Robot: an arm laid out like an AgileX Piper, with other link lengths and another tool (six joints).
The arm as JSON. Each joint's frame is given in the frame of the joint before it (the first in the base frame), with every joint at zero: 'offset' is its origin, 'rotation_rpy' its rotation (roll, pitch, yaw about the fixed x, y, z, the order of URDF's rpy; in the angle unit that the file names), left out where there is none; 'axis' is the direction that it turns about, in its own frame. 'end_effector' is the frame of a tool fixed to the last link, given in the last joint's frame.
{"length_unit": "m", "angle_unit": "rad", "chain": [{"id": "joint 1", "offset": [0.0, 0.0, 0.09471], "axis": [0.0, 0.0, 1.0]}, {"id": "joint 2", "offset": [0.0, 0.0, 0.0], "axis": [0.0, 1.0, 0.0]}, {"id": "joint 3", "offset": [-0.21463, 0.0, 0.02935], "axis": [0.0, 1.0, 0.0]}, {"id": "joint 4", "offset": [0.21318, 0.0, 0.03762], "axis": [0.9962, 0.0, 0.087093]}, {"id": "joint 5", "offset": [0.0, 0.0, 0.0], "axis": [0.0, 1.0, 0.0]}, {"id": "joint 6", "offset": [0.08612, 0.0, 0.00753], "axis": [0.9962, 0.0, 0.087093]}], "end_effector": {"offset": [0.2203, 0.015, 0.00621], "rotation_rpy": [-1.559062, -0.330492, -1.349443]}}
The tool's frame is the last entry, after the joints.
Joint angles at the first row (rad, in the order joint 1, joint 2, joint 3, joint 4, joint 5, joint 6):
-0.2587 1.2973 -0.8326 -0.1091 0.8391 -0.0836
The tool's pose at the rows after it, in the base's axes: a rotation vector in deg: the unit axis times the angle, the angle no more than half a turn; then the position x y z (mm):
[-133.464 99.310 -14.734 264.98 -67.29 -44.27]
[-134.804 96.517 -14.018 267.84 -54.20 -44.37]
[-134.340 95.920 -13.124 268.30 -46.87 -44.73]
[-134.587 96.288 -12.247 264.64 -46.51 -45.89]
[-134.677 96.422 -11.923 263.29 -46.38 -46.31]
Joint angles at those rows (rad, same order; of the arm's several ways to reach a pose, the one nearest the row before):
-0.2051 1.2973 -0.8326 -0.1092 0.8306 -0.0837
-0.1639 1.2973 -0.8326 -0.1001 0.8305 -0.0836
-0.1523 1.2973 -0.8326 -0.0824 0.8331 -0.0836
-0.1523 1.2973 -0.8326 -0.0824 0.8457 -0.0836
-0.1523 1.2973 -0.8325 -0.0824 0.8502 -0.0837

